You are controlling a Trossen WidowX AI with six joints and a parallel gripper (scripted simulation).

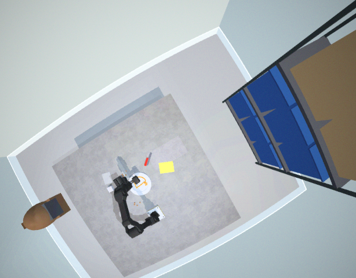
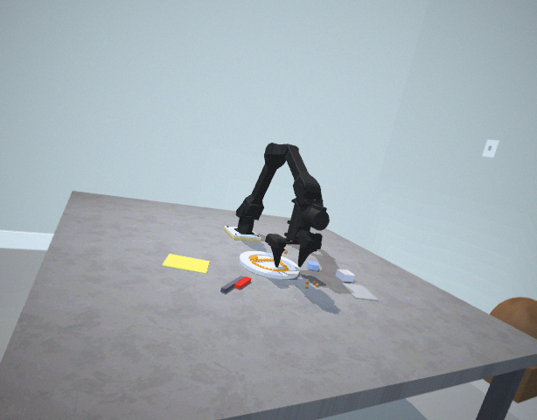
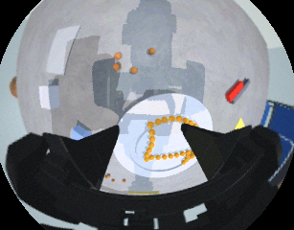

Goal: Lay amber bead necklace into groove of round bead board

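My gripper tip is now 60 mm past the round white bead board, 30 mm to the left of it and 10 mm above it. The rest, counted from my gripper tip: white block (80 mm ahead, 200 mm to the left, 10 mm below); blue block (20 mm behind, 140 mm to the left, 10 mm below); grey tool (50 mm ahead, 220 mm to the right, 10 mm below).
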